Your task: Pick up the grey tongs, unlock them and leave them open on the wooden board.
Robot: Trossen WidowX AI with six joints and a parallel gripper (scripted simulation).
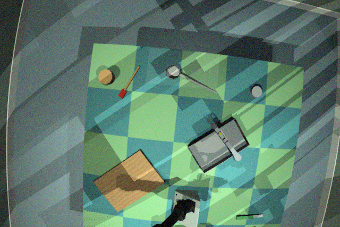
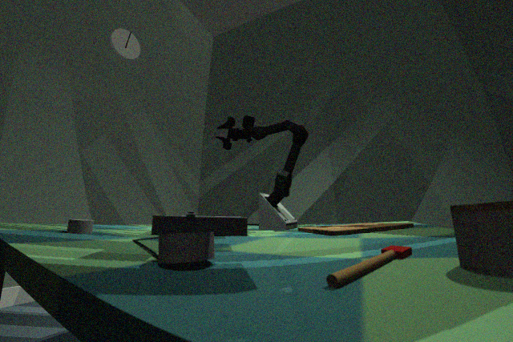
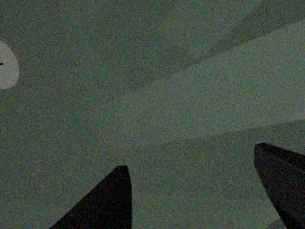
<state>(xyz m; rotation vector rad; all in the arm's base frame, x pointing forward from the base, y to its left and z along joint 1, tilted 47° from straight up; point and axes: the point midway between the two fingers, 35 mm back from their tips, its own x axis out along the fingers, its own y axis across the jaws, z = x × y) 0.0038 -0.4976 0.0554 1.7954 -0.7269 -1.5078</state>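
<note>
The yellow lock piece lies 39 cm ahead of my gripper tip, 20 cm to the left of it and 47 cm below it. Also, from my gripper tip: red-headed spatula: 61 cm ahead, 72 cm to the left, 53 cm below; then wooden board: 6 cm ahead, 69 cm to the left, 53 cm below; then roasting tin: 32 cm ahead, 19 cm to the left, 51 cm below.
</note>
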